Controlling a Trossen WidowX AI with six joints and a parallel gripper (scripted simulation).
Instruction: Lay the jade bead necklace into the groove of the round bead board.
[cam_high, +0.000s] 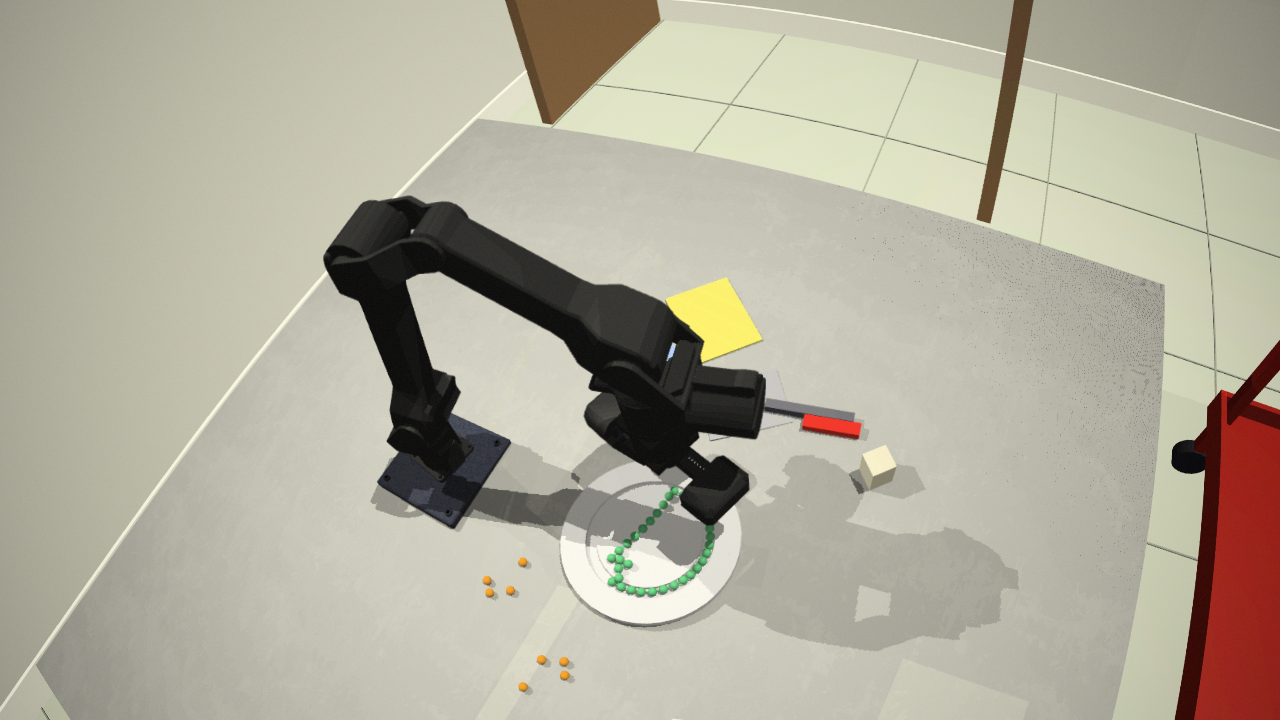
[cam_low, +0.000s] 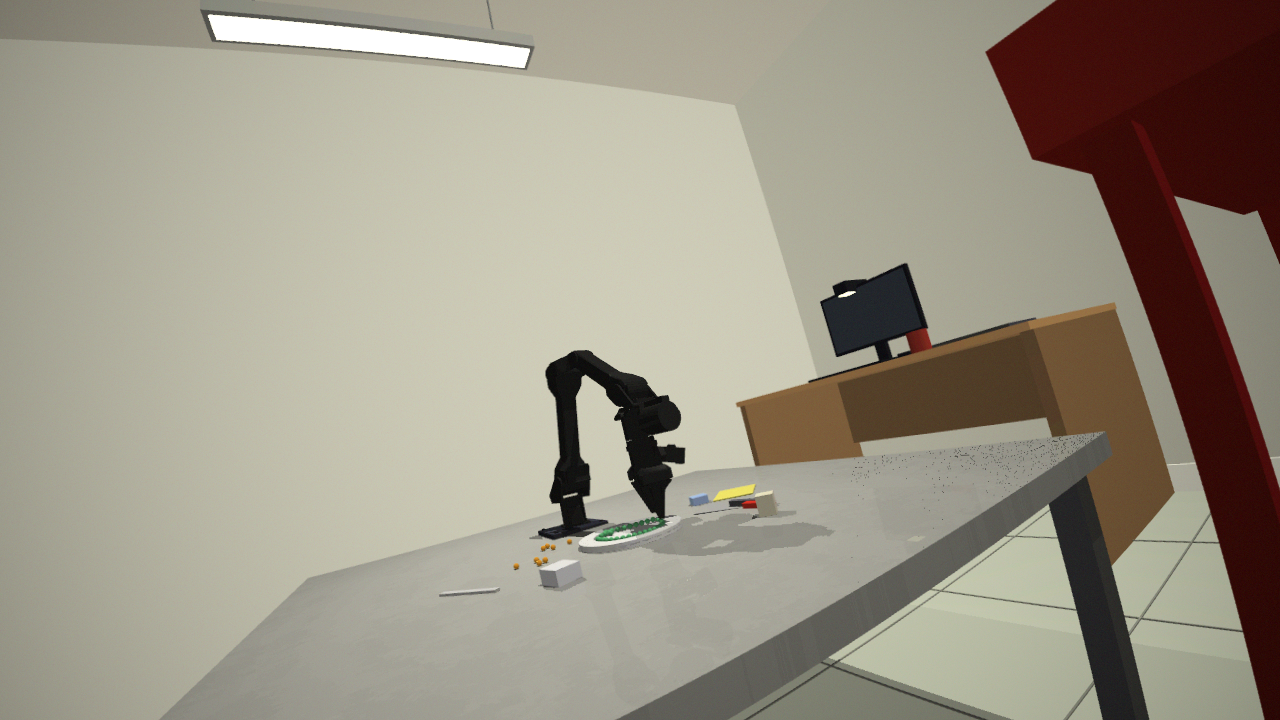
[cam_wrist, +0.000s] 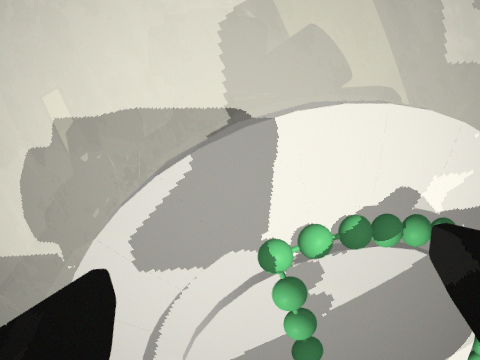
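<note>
My gripper tip is now 6 cm to the left of the inner disc, 1 cm short of it and 1 cm above it. From my gripper tip the other things lie so: blue cube (14 cm to the left, 12 cm behind, 1 cm below); then grey sheet (14 cm to the left, 2 cm below); then bead board (6 cm to the right, 2 cm below, 1 cm ahead).
</note>
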